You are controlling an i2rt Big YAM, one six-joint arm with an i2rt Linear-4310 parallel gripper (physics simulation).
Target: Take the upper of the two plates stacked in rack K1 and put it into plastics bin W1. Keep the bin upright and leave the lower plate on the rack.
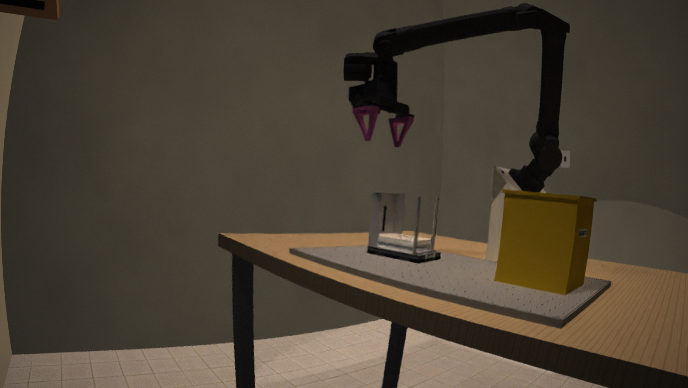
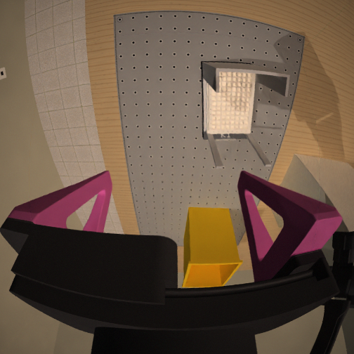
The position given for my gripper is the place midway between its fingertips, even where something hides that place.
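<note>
My gripper [image 1: 383, 144] [image 2: 174, 177] is visible. So is a plastics bin W1 [image 1: 545, 238] [image 2: 210, 257].
</note>
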